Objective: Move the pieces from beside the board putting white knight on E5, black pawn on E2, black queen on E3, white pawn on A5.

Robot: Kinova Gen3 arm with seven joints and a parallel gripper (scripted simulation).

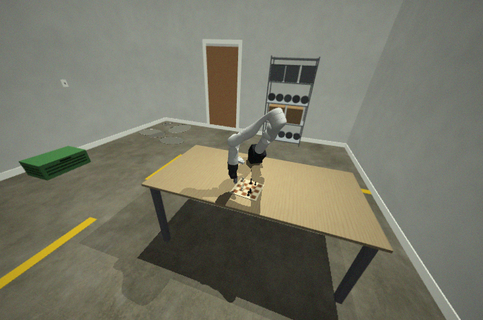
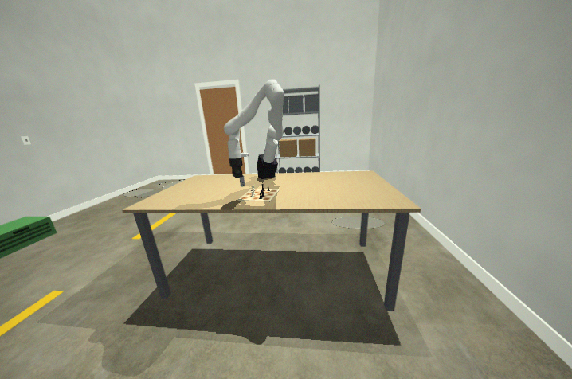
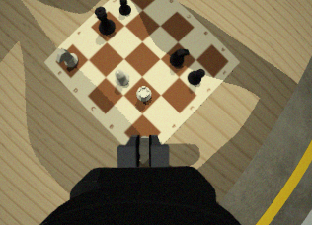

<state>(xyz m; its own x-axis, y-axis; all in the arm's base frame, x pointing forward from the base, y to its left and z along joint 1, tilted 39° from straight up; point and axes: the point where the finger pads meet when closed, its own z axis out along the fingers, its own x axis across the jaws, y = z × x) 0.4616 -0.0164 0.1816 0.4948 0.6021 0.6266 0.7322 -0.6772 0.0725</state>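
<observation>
Right now the chessboard is 11 cm below my hand, 9 cm behind it and 6 cm to the left of it. Round my hand: black pawn (18 cm behind, 9 cm below, 8 cm to the left); black queen (17 cm behind, 8 cm below, 4 cm to the left); white pawn (1 cm below).
</observation>
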